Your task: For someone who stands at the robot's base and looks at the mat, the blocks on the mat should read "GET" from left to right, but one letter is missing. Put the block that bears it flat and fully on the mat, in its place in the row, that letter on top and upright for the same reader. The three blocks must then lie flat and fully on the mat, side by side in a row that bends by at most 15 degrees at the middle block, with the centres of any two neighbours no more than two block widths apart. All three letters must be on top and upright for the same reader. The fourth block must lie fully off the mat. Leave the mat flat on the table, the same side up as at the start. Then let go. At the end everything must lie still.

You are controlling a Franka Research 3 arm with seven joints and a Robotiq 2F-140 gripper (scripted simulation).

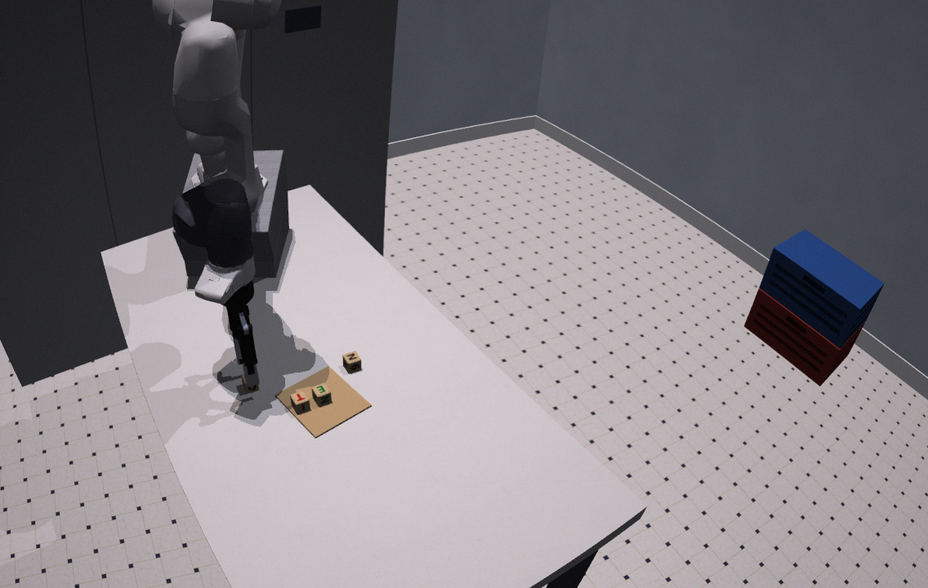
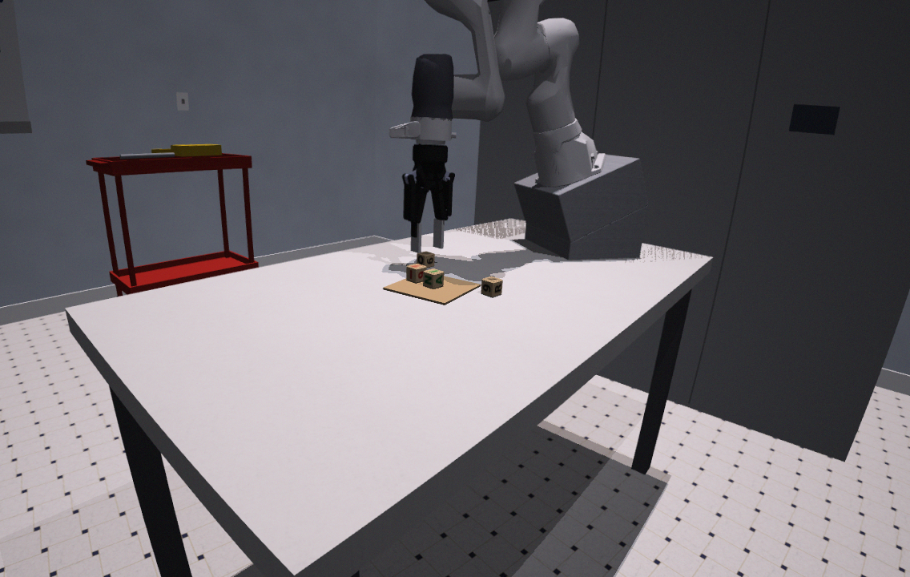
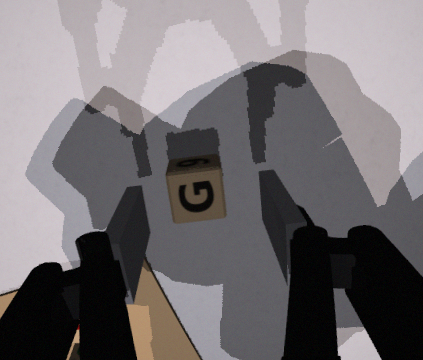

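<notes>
Now: the G block 5 cm below my hand. The rest, counted from my hand: mat: 12 cm ahead, 10 cm to the left, 7 cm below; then E block: 12 cm ahead, 10 cm to the left, 5 cm below; then T block: 11 cm ahead, 5 cm to the left, 5 cm below.
</notes>
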